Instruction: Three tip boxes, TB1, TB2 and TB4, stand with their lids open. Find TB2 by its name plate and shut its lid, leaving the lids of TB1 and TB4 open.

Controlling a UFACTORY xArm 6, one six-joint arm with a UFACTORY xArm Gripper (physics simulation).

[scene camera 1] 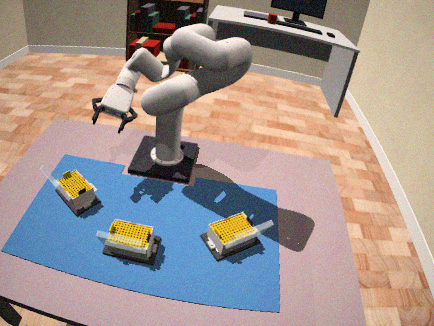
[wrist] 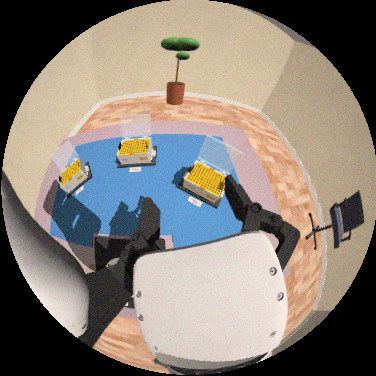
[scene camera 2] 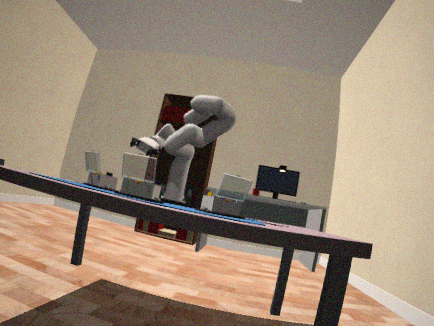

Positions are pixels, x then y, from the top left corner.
Labels:
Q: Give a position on a tip box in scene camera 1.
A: At 80, 204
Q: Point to a tip box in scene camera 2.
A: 101, 181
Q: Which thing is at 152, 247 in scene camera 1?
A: A tip box.

